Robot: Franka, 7 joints.
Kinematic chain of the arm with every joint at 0, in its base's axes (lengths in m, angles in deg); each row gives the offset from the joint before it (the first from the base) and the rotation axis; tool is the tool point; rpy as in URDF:
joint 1: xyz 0 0 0.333 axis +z
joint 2: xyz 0 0 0 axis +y
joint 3: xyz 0 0 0.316 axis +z
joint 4: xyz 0.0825 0 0 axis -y
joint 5: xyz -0.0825 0 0.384 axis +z
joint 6: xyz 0 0 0 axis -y
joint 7: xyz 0.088 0 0 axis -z
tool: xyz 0 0 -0.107 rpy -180 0 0
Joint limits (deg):
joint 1: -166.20..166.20
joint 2: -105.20..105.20
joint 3: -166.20..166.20
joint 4: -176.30..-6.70
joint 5: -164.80..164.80
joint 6: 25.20..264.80
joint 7: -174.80..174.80
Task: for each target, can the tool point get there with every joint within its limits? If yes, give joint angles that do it. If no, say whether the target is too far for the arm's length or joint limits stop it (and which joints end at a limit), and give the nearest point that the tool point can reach.
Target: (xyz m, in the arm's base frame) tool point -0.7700 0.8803 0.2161
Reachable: no: too far | nearest point -0.5620 0.6425 0.2477 | short by 0.317 m
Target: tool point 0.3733 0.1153 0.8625
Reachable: yes | joints 63.93 -13.15 -53.57 -83.96 96.71 51.12 -50.69
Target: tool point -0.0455 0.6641 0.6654
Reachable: yes | joints 83.07 82.94 126.64 -44.27 115.12 50.60 -12.46
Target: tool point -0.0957 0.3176 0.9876
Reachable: yes | joints -23.76 -31.45 58.77 -62.81 1.73 243.41 -143.19
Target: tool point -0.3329 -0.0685 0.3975
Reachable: yes | joints -95.77 -85.44 -95.93 -157.40 -103.95 192.23 -18.22
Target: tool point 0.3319 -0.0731 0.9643
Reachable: yes | joints -69.59 -17.59 32.61 -87.61 -18.13 228.34 -126.67
